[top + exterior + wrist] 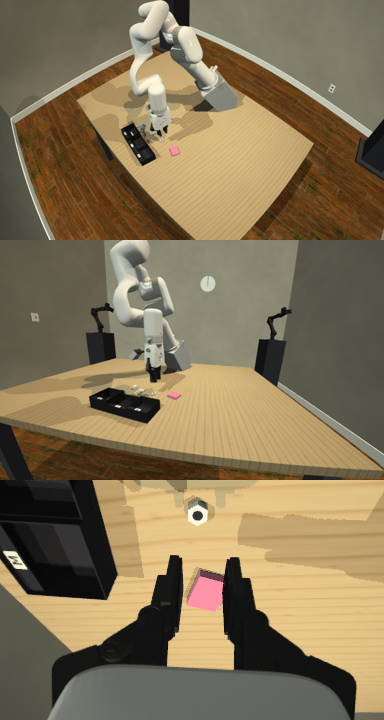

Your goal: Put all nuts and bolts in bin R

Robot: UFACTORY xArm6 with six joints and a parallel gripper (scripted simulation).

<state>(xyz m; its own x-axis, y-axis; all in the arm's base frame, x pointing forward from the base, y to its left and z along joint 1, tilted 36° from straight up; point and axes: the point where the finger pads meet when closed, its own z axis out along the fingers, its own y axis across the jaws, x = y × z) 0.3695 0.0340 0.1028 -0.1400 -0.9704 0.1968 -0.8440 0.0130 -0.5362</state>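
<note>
Right now my hand is 1 cm to the left of the grey hex nut and 9 cm above it. Also, from my hand: white domino 1 cm behind, 8 cm to the right, 9 cm below; white die 4 cm behind, 12 cm to the right, 8 cm below; pink pad 1 cm ahead, 9 cm to the left, 9 cm below.
</note>
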